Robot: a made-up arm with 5 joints. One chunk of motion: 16 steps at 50 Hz.
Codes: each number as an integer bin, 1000 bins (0 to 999) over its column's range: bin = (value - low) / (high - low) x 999, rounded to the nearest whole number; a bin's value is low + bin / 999 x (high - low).
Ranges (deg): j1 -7..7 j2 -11..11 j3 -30..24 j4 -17..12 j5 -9..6
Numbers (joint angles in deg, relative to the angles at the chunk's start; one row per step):
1: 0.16 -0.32 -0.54 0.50 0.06
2: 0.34 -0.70 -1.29 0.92 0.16
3: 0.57 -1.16 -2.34 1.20 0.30
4: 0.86 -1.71 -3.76 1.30 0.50
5: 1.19 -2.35 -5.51 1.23 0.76
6: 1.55 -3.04 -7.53 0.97 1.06
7: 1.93 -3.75 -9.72 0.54 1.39
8: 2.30 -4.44 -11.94 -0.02 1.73
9: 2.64 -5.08 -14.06 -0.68 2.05
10: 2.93 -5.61 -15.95 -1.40 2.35
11: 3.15 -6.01 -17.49 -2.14 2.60
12: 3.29 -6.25 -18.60 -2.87 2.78
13: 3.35 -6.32 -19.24 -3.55 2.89
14: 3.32 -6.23 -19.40 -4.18 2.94
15: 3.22 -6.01 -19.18 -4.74 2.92
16: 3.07 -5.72 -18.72 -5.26 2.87
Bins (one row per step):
1: 511 485 545 603 603
2: 524 468 531 617 610
3: 540 447 512 627 619
4: 561 422 485 630 633
5: 584 393 453 628 650
6: 610 361 416 619 670
7: 637 329 375 604 692
8: 664 298 334 585 715
9: 688 269 295 562 736
10: 709 245 260 537 756
11: 724 227 231 512 773
12: 734 216 211 487 785
13: 739 213 199 463 792
14: 736 217 196 442 795
15: 729 227 200 422 794
16: 719 240 209 404 791

